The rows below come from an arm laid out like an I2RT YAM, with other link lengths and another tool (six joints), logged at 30 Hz.
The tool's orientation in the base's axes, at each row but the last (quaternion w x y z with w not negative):
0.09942 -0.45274 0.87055 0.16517
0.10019 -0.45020 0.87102 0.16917
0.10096 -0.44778 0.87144 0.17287
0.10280 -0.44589 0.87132 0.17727
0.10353 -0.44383 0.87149 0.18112
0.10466 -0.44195 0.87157 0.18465
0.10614 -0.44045 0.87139 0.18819
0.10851 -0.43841 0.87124 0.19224
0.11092 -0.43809 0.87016 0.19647
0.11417 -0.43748 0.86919 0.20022
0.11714 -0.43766 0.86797 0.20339
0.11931 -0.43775 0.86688 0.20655
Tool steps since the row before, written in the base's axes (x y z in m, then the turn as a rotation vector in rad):
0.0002 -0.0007 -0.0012 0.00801 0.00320 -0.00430
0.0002 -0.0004 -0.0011 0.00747 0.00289 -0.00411
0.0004 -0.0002 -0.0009 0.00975 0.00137 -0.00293
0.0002 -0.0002 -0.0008 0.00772 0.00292 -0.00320
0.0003 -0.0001 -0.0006 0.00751 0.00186 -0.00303
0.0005 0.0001 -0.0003 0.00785 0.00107 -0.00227
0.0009 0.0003 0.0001 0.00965 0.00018 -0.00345
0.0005 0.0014 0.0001 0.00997 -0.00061 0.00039
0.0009 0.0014 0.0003 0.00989 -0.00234 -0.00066
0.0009 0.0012 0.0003 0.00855 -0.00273 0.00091
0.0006 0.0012 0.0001 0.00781 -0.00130 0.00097
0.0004 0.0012 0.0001 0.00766 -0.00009 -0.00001
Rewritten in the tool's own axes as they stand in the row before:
0.0008 -0.0008 0.0009 -0.00560 -0.00571 0.00538
0.0005 -0.0006 0.0009 -0.00512 -0.00540 0.00507
0.0002 -0.0006 0.0008 -0.00569 -0.00783 0.00344
0.0003 -0.0004 0.0007 -0.00557 -0.00540 0.00426
0.0001 -0.0004 0.0005 -0.00473 -0.00576 0.00367
-0.0003 -0.0004 0.0003 -0.00461 -0.00629 0.00266
-0.0008 -0.0005 0.0001 -0.00461 -0.00850 0.00339
-0.0013 0.0004 0.0005 -0.00560 -0.00827 -0.00041
-0.0016 0.0001 0.0004 -0.00393 -0.00939 -0.00023
-0.0015 0.0000 0.0003 -0.00344 -0.00813 -0.00184
-0.0012 0.0002 0.0005 -0.00405 -0.00676 -0.00126
-0.0011 0.0003 0.0005 -0.00444 -0.00624 0.00017

